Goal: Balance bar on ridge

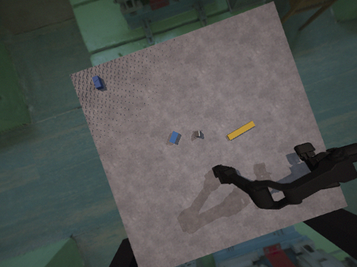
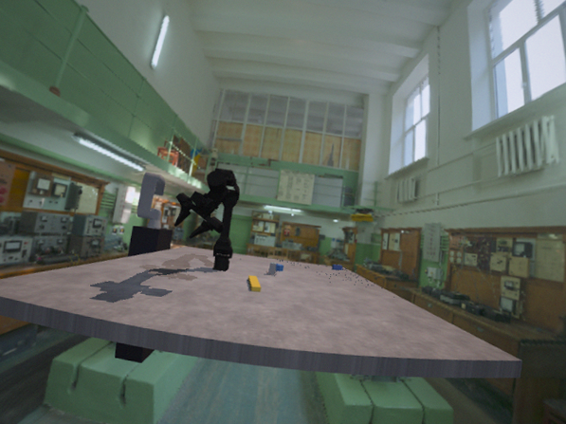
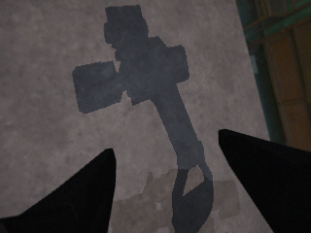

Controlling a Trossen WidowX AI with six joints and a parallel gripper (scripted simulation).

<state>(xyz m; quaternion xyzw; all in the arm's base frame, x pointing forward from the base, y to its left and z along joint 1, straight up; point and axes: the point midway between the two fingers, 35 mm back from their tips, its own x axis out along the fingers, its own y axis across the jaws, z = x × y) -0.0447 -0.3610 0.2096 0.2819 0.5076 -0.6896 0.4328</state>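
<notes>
Right now the yellow bar is 25 cm ahead of my gripper tip, 17 cm to the left of it and 17 cm below it.
</notes>
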